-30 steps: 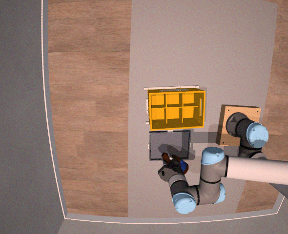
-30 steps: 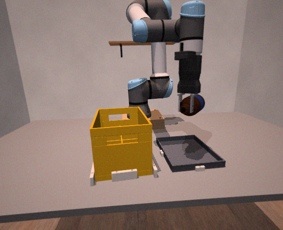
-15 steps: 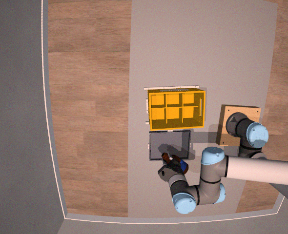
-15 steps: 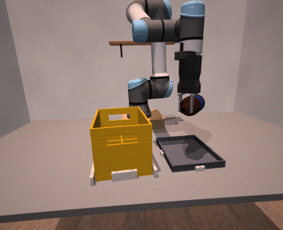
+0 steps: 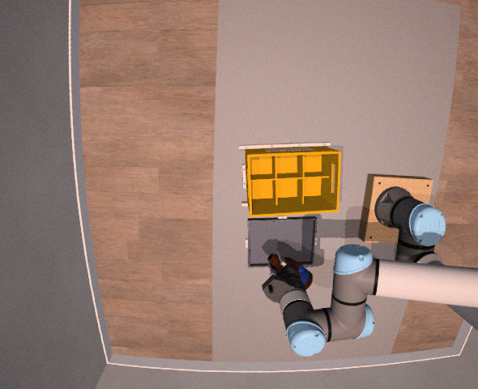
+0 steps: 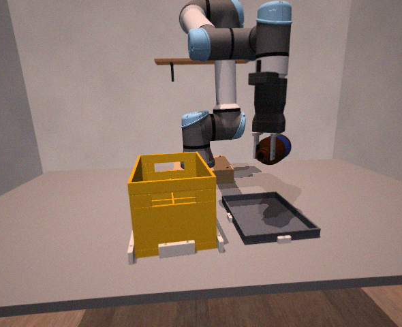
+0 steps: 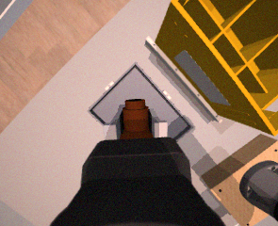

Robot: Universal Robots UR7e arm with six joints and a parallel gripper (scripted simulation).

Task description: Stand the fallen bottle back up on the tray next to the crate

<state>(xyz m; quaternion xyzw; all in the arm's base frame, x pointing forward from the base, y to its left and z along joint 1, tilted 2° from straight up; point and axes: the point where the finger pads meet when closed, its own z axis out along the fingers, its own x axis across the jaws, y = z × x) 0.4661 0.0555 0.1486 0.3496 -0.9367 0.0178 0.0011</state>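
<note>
Right now the brown bottle is 30 mm behind my hand, 40 mm to the left of it and 10 mm below it. Round my hand: yellow crate 90 mm behind, 220 mm to the right, 120 mm below; then dark grey tray 40 mm behind, 30 mm to the left, 190 mm below.
</note>
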